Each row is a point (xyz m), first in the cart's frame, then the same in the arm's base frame.
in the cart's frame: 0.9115 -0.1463 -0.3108
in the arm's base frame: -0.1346 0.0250 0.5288
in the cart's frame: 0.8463 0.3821 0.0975
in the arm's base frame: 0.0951 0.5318 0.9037
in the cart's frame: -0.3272 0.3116 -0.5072
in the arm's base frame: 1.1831 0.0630 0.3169
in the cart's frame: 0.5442 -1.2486 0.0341
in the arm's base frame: -0.4163 0.1917 -0.6381
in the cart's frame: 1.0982 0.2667 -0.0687
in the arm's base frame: -0.1434 0.3189 0.9502
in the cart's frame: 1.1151 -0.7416 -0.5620
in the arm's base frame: -0.5454 -0.3573 0.1494
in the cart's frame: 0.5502 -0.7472 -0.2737
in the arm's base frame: -0.1209 -0.0128 -0.1722
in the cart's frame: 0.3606 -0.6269 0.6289
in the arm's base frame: -0.0768 0.9118 -0.2635
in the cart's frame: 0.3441 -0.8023 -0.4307
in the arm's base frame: 0.0595 -0.1529 -0.3062
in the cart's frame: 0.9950 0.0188 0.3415
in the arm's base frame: -0.2539 0.6830 0.6410
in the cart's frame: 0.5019 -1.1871 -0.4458
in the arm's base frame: -0.2571 -0.2594 -0.5544
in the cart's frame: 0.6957 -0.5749 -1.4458
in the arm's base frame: 0.0654 -1.1389 0.1769
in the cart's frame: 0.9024 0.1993 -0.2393
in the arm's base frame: 0.0250 0.1620 0.8123
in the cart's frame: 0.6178 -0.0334 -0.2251
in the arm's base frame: 0.1541 0.1638 0.4678
